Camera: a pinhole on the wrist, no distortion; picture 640 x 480 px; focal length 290.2 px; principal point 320.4 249.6 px. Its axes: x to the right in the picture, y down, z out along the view. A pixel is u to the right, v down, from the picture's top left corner.
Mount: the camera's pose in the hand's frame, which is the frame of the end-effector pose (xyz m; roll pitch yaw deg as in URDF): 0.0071 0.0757 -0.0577 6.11 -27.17 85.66
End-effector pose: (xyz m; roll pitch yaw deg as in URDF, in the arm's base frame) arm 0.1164 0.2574 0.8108 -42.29 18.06 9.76
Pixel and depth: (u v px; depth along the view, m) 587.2 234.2 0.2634
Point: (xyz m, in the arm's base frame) 0.1451 0.5833 0.8855
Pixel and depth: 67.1 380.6 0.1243
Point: 0.0984 0.2025 0.8799
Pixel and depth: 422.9 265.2 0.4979
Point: 0.1938 0.5908 1.1276
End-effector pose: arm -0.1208 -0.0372 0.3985 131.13 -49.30 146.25
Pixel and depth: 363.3 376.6 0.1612
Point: -0.0728 0.0429 0.3287
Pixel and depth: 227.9 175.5 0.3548
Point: -0.3426 0.1377 0.3081
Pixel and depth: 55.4 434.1 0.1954
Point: -0.2008 -0.0765 0.2090
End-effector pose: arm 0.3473 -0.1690 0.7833 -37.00 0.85 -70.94
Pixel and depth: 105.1 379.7 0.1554
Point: 0.2750 -0.1331 0.8691
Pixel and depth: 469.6 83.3 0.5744
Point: 0.8421 -0.4231 1.1813
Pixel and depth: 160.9 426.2 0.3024
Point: 0.2249 -0.0400 1.0307
